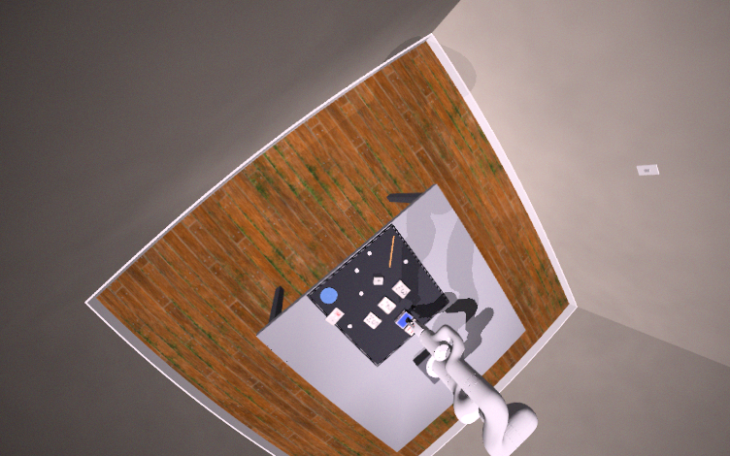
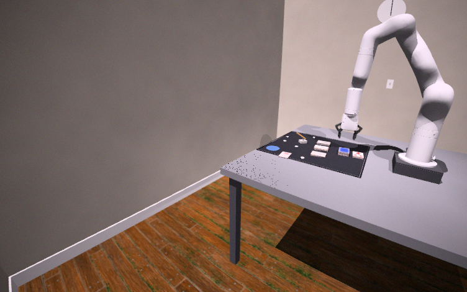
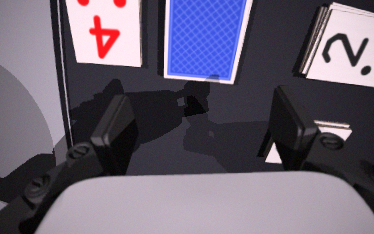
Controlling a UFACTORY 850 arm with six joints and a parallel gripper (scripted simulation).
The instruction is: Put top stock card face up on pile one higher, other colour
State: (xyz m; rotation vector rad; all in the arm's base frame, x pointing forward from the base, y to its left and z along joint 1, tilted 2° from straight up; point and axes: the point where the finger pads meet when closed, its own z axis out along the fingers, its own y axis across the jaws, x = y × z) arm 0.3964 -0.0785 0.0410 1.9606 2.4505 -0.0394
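The red 4 card is 3 cm to the left of my hand and 8 cm below it. Round my hand: black card cloth (18 cm ahead, 2 cm to the left, 12 cm below); then red 4 (9 cm behind, 3 cm to the left, 9 cm below); then black 2 (15 cm ahead, 3 cm to the left, 9 cm below).
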